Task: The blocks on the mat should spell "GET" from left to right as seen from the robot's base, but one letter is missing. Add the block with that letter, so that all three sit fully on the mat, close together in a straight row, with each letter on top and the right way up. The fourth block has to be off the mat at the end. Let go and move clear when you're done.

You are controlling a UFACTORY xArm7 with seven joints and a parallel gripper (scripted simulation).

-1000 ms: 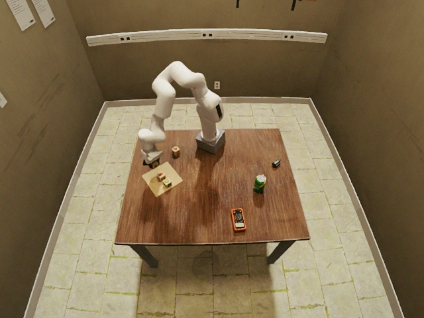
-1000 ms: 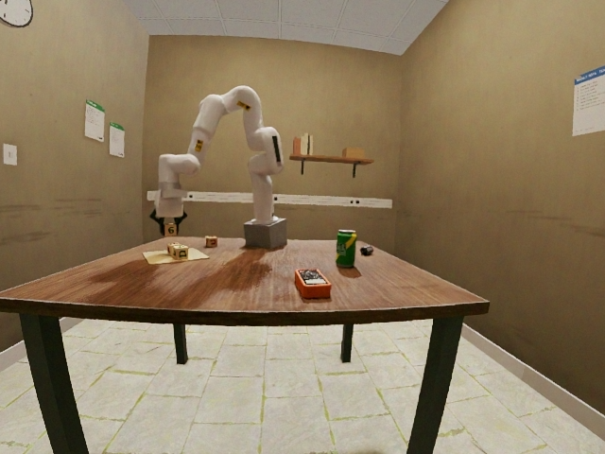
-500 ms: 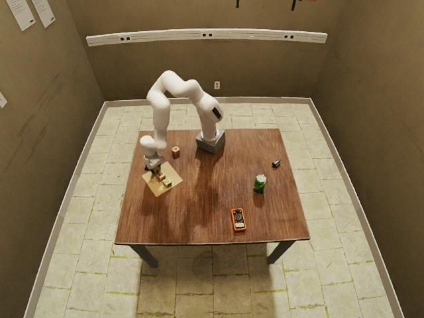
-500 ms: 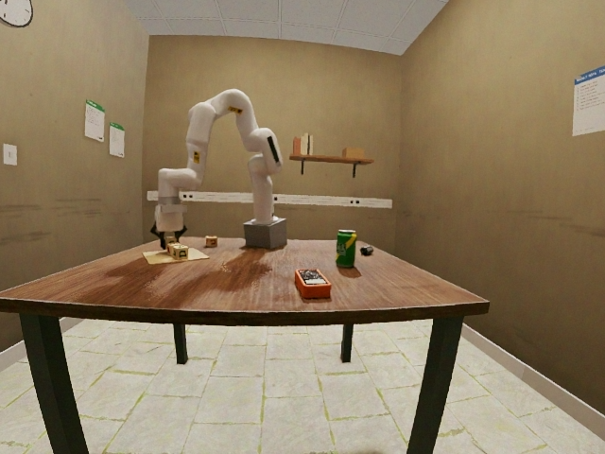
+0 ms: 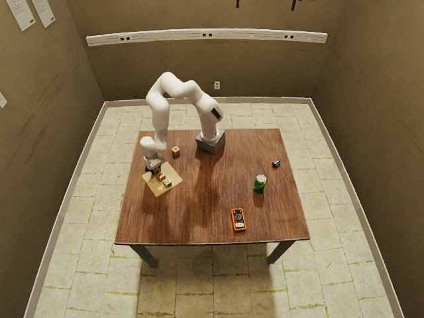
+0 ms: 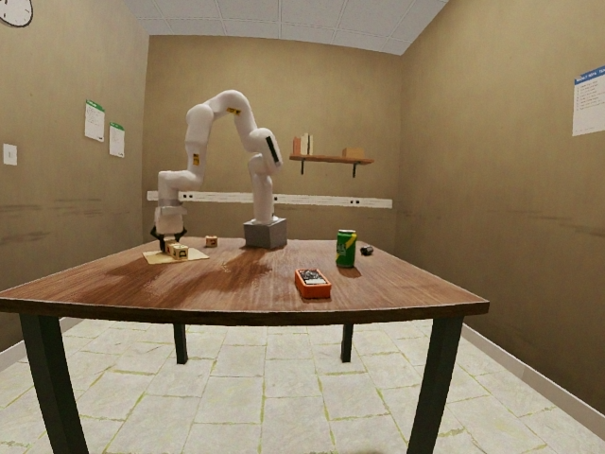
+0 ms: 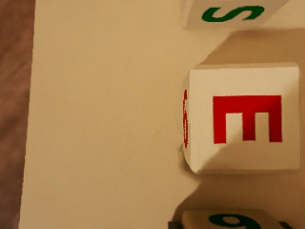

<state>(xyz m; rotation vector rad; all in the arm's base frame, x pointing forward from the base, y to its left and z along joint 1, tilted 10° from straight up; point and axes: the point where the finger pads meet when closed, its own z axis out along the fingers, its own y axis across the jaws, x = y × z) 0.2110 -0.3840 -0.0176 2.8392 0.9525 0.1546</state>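
Now: hand right at the wooden letter block. Round my hand: green soda can (650 mm to the left, 200 mm ahead, 30 mm above); dark object (820 mm to the left, 20 mm ahead, 10 mm below); orange device (480 mm to the left, 390 mm ahead, 10 mm below).
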